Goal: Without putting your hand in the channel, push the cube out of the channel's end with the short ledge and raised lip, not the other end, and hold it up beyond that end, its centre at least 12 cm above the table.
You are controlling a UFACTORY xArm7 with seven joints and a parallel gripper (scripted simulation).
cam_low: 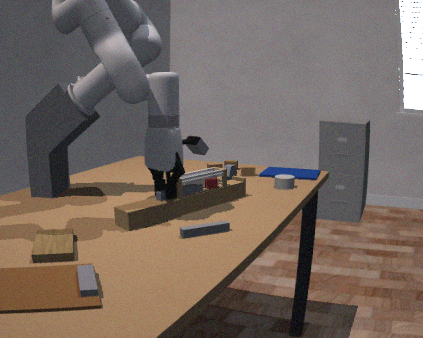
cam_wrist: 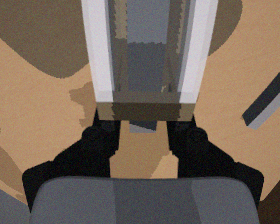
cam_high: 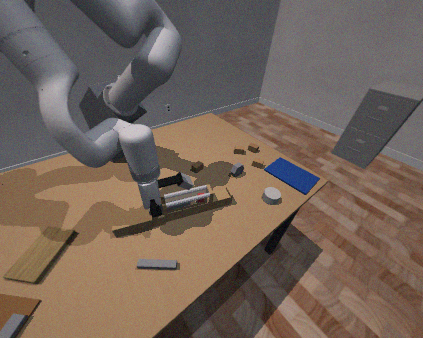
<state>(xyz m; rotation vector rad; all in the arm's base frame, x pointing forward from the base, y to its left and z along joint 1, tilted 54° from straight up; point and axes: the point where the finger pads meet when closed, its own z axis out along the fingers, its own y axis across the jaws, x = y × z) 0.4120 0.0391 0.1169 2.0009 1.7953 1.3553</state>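
Now: hand 16 cm short of the grey bar and 6 cm above it. Also, from my hand: wooden plank: 7 cm ahead, 33 cm to the right, 6 cm below; long wooden base: 2 cm behind, 11 cm to the left, 1 cm below; red cube: 2 cm behind, 16 cm to the left, 1 cm below.
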